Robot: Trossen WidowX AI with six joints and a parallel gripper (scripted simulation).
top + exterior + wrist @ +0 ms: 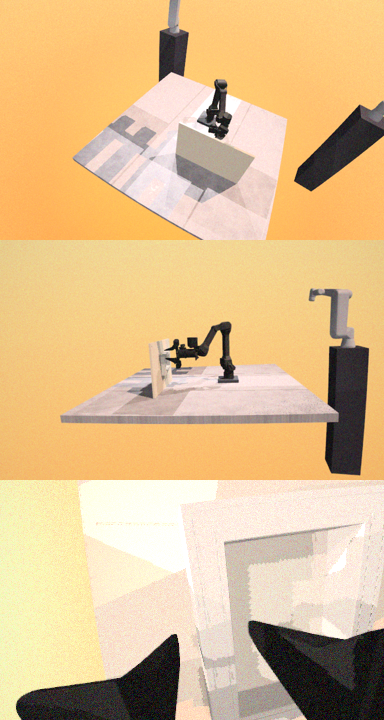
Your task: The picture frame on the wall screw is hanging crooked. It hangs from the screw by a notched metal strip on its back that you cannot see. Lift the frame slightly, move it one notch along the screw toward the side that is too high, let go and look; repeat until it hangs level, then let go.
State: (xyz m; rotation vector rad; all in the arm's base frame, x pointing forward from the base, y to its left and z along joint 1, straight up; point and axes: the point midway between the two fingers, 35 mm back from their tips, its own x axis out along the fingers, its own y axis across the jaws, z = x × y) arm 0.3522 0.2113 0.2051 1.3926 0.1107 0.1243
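Right now my gripper tip is 5 cm above the pale picture frame and 1 cm to the left of it. The rest, counted from my gripper tip: cream wall panel 7 cm below, 1 cm ahead.
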